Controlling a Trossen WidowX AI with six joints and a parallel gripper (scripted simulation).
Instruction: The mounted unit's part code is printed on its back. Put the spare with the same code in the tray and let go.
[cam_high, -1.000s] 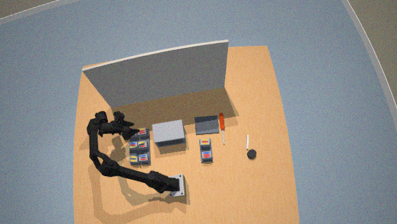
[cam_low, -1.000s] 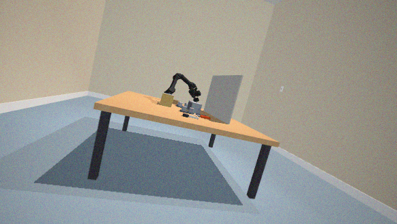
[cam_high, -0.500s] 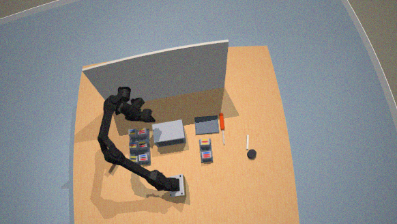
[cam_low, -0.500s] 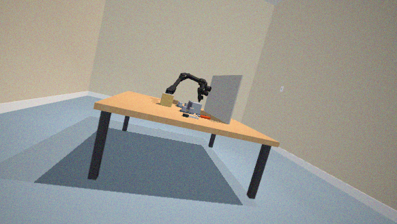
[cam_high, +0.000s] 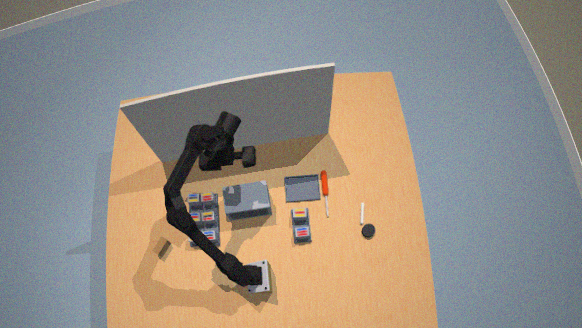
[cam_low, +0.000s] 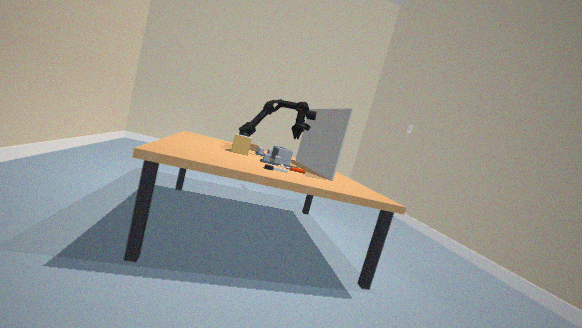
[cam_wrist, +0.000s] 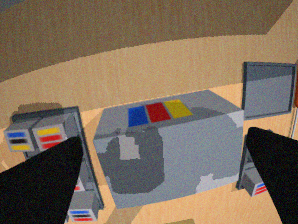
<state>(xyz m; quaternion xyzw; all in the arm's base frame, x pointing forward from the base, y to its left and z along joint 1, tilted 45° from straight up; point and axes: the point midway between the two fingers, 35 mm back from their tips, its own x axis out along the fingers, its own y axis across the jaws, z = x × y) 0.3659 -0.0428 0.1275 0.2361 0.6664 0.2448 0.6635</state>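
Now: gripper tip 140 mm past the grey spare, 180 mm to the right of it and 140 mm above it. Also, from my gripper tip: dark grey tray: 20 mm behind, 230 mm to the right, 180 mm below; tall grey panel: 170 mm ahead, 40 mm above; mounted unit: 80 mm behind, 20 mm to the right, 130 mm below.
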